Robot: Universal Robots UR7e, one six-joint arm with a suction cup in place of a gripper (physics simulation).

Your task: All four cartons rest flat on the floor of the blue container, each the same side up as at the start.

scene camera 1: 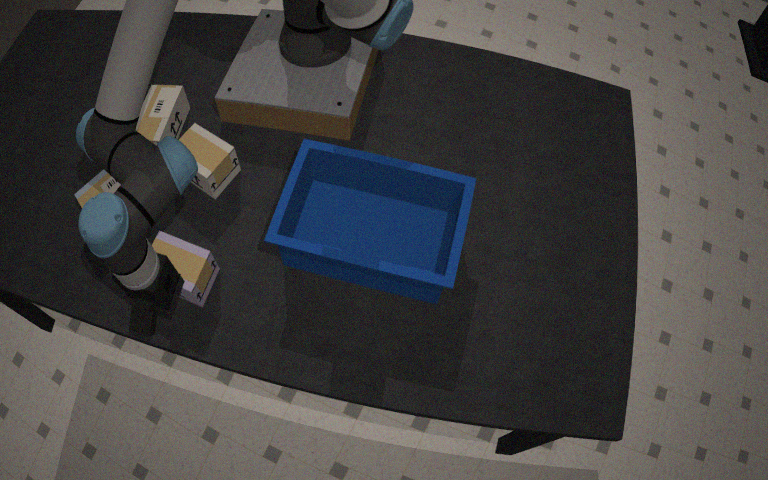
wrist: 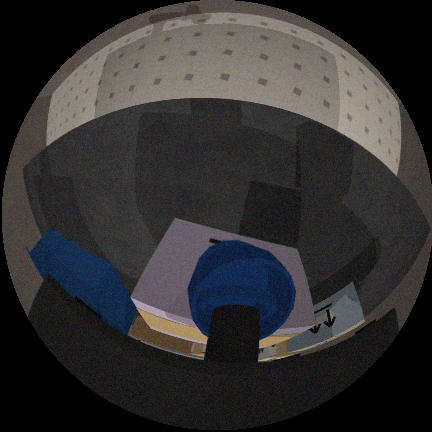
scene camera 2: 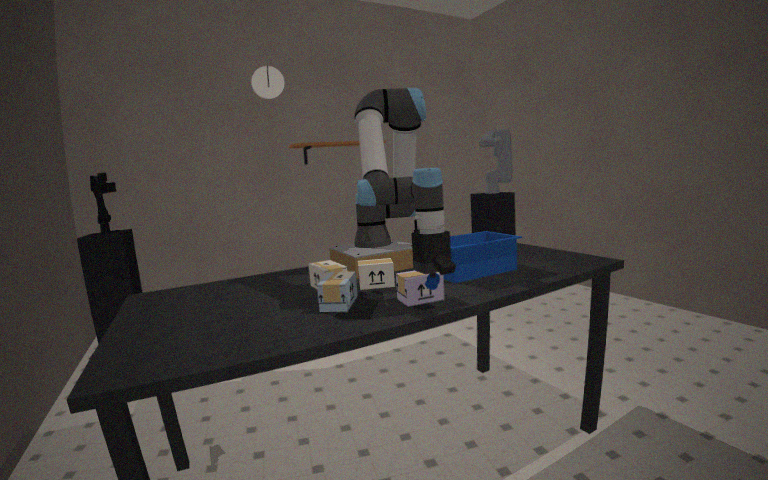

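Seen in the pictures: end effector, tool point: [wrist: 239,256] [scene camera 2: 433,286]; arm's base, origin of the base link: [scene camera 1: 315,42] [scene camera 2: 372,244].
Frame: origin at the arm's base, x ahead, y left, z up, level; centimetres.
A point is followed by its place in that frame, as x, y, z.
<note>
My suction cup [scene camera 2: 432,281] [wrist: 240,290] {60.2, -8.1, -2.8} is off, tilted, at the arrow-marked long side of the lilac carton [scene camera 1: 198,268] {53.5, -3.4, -0.3} [scene camera 2: 410,292] {56.9, -13.4, -4.2} [wrist: 167,272] {57.7, -4.6, -2.8}; whether it touches I cannot tell. In scene camera 1 the cup is hidden. The carton stands on the table, tape strip up. A pale blue carton [scene camera 1: 95,189] {44.5, -31.9, -0.3} [scene camera 2: 334,301] {49.2, -32.8, -5.1} [wrist: 345,312] {48.6, -28.5, -3.4} is partly hidden under the wrist in scene camera 1. A white carton [scene camera 1: 212,155] {32.0, -9.5, -0.1} [scene camera 2: 376,275] {34.9, -14.0, -3.8} stands nearer the container, another white carton [scene camera 1: 165,107] {23.1, -25.1, -0.1} [scene camera 2: 317,275] {25.7, -31.0, -2.9} behind. The blue container [scene camera 1: 362,277] {45.9, 23.1, -4.3} [scene camera 2: 481,263] {45.9, 19.9, -3.2} [wrist: 82,282] {45.9, 12.0, -2.1} holds no carton.
The robot's base block [scene camera 1: 283,118] {18.4, -0.5, -4.0} [scene camera 2: 370,257] {18.8, -9.1, -1.2} stands behind the cartons and the container on the dark table [scene camera 1: 543,226] {26.1, 52.7, -8.1} [scene camera 2: 226,322] {41.1, -61.8, -8.1}. My forearm [scene camera 1: 133,62] {40.0, -11.1, 35.2} passes over the left side. The table's front edge lies beyond the lilac carton.
</note>
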